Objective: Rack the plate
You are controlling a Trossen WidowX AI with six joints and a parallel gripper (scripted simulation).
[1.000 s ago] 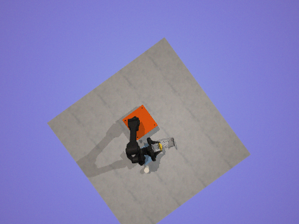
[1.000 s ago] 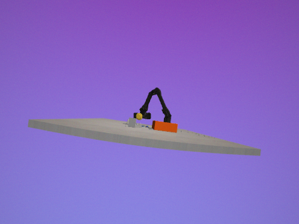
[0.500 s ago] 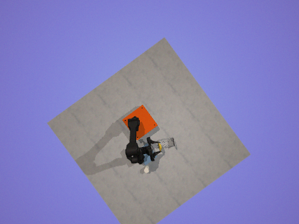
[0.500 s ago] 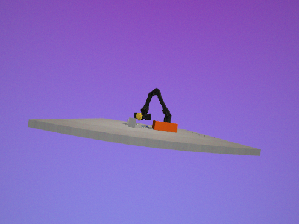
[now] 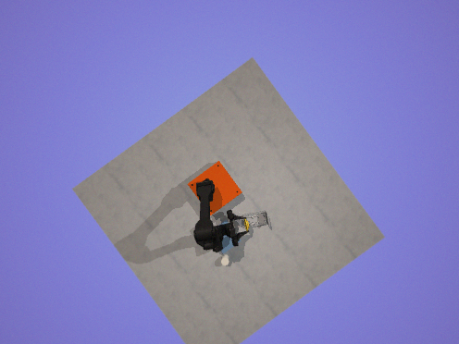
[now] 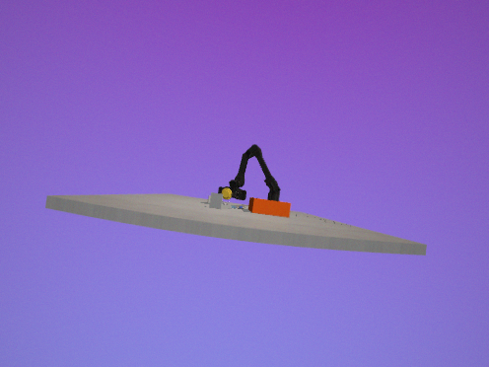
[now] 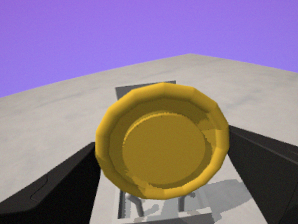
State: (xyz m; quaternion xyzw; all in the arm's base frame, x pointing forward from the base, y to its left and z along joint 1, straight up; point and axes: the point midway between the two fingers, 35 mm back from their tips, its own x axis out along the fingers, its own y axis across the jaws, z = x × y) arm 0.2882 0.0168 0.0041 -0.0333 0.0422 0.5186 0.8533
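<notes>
The grey dish rack is 20 mm ahead of my gripper tip, 50 mm to the left of it and 60 mm below it. From my gripper tip the other things lie so: light blue mat (10 mm behind, 160 mm to the right, 80 mm below); then blue utensil (120 mm behind, 200 mm to the right, 80 mm below); then yellow plate (10 mm to the right).
</notes>
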